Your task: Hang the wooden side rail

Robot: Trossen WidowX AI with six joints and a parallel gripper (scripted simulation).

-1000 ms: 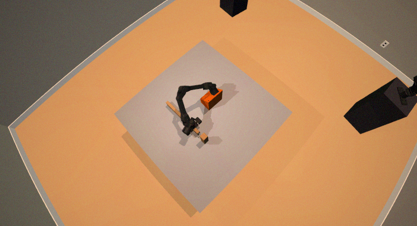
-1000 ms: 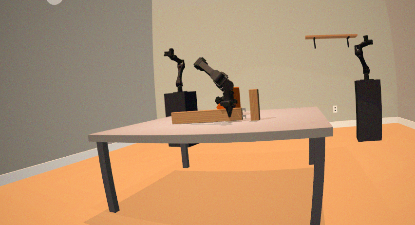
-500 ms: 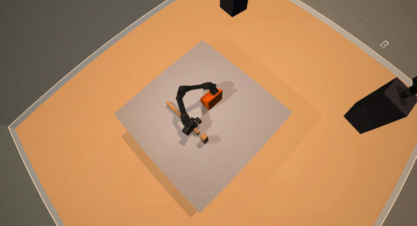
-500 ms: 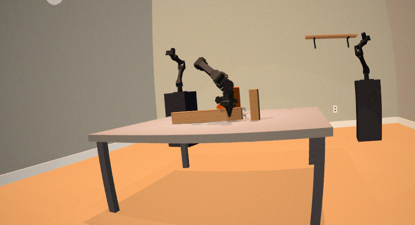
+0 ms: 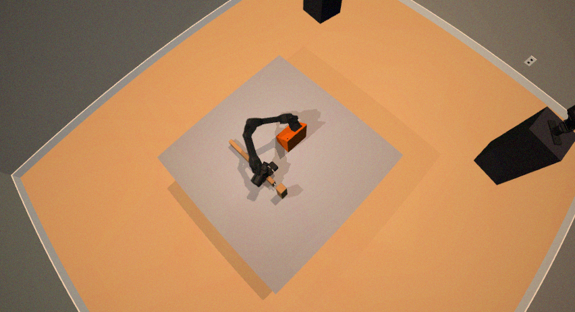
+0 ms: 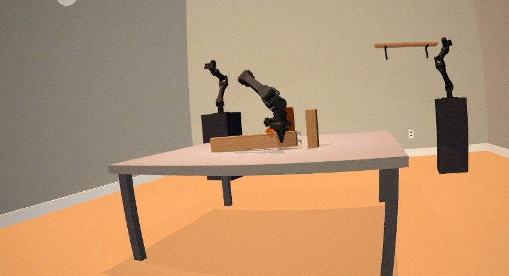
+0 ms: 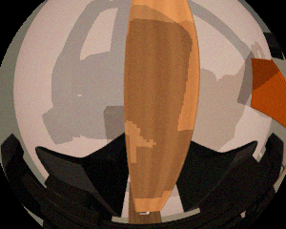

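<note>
Right now the headboard post is 2 cm behind my gripper tip, 15 cm to the left of it and 6 cm above it.
</note>
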